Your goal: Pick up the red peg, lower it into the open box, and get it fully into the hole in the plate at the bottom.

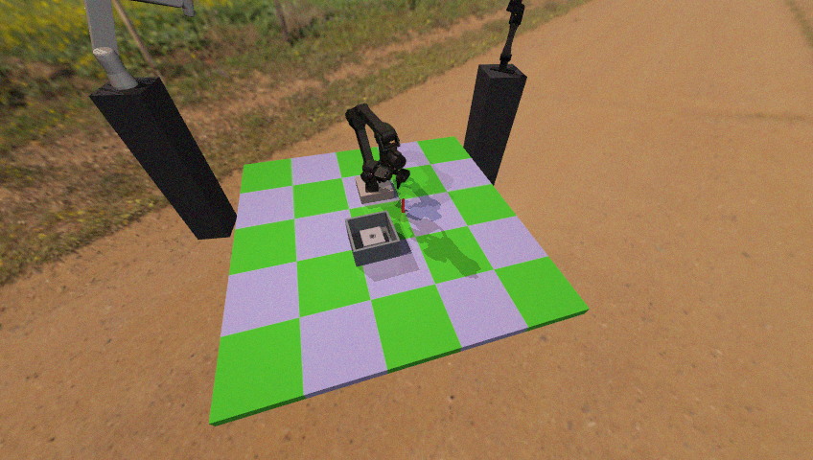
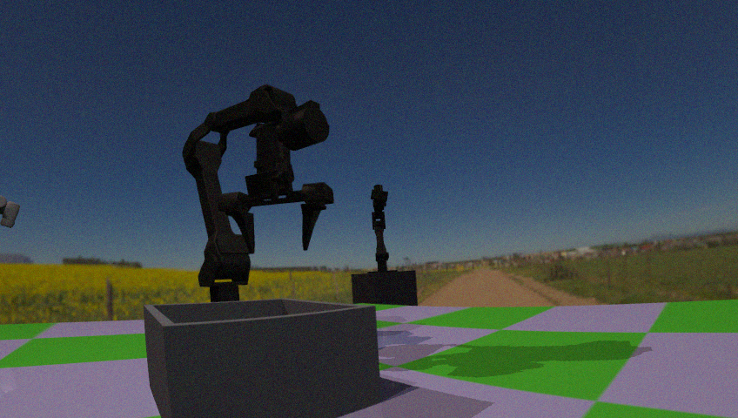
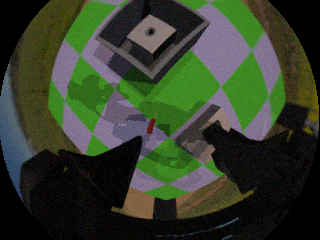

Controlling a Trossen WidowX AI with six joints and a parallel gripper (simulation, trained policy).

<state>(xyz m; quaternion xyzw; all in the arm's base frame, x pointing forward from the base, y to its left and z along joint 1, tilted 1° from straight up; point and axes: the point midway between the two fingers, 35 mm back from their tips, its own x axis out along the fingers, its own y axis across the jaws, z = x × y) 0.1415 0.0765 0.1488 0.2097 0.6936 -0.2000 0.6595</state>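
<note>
My gripper tip is now 70 mm to the right of the red peg and 130 mm above it. Round my gripper tip: pale plate: 190 mm ahead, 90 mm to the right, 120 mm below; dark grey box: 190 mm ahead, 90 mm to the right, 140 mm below.
</note>
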